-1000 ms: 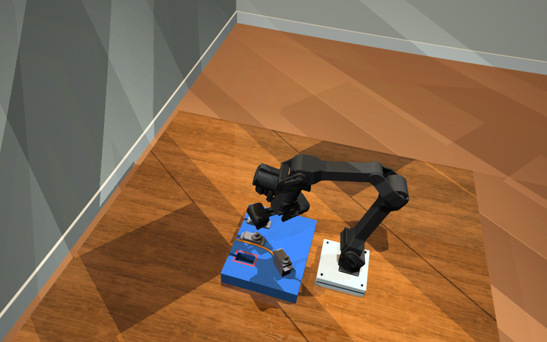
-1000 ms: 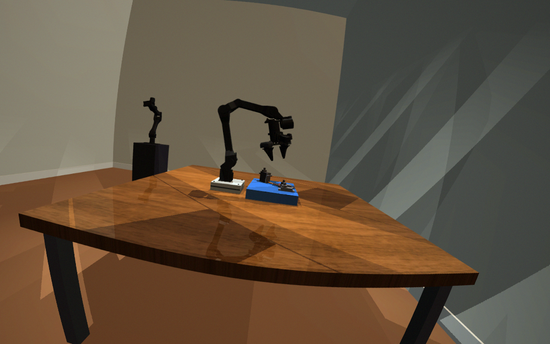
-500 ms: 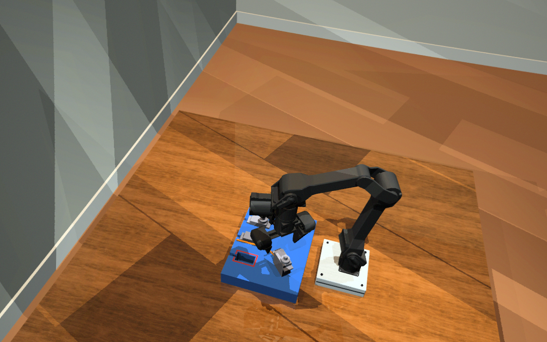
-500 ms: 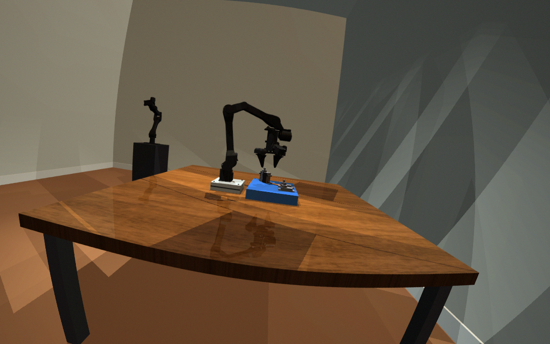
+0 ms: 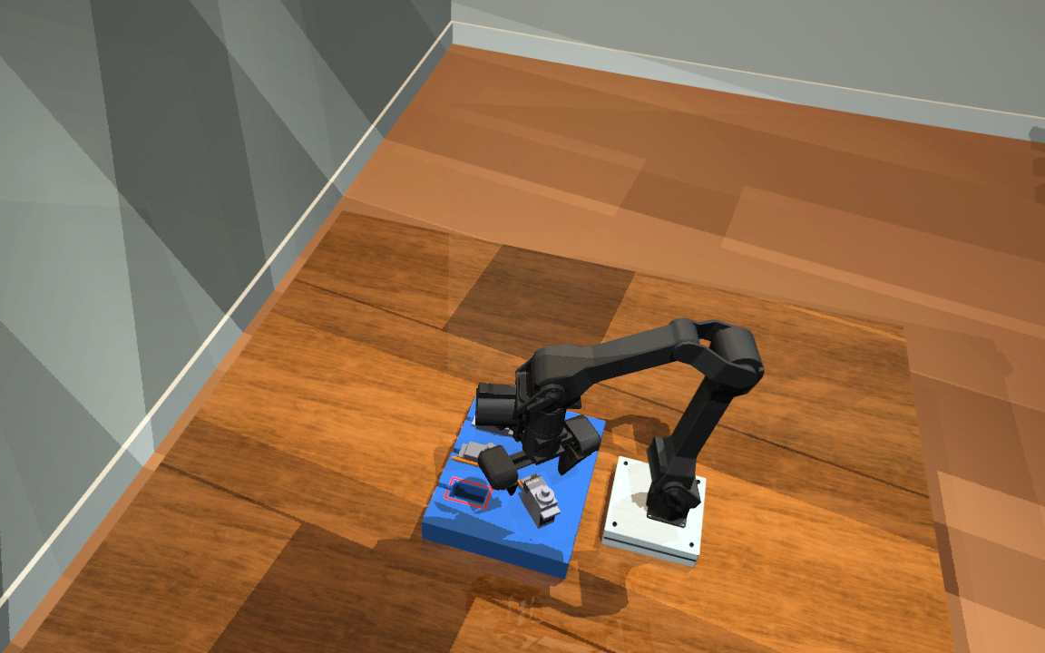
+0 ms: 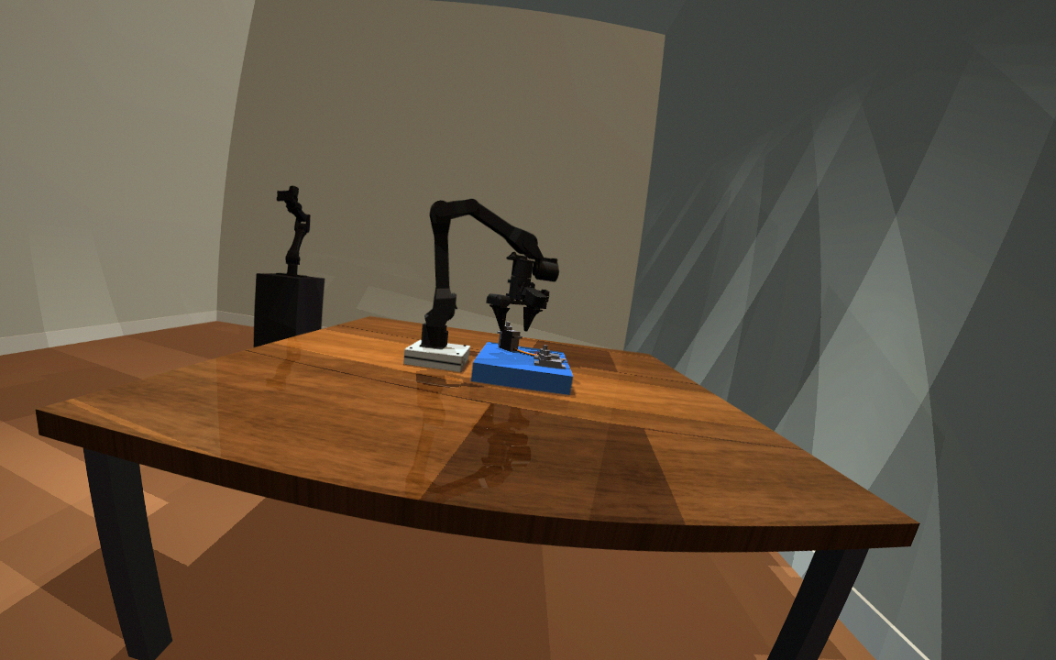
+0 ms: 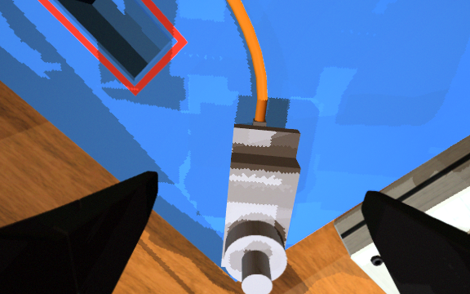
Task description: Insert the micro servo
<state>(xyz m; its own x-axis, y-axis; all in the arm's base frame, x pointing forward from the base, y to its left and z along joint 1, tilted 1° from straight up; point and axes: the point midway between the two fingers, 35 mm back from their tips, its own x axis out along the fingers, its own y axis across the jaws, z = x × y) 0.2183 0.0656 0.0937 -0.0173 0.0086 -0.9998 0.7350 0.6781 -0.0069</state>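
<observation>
Right now my gripper tip is 60 mm to the left of the blue deck and 80 mm above it.
</observation>
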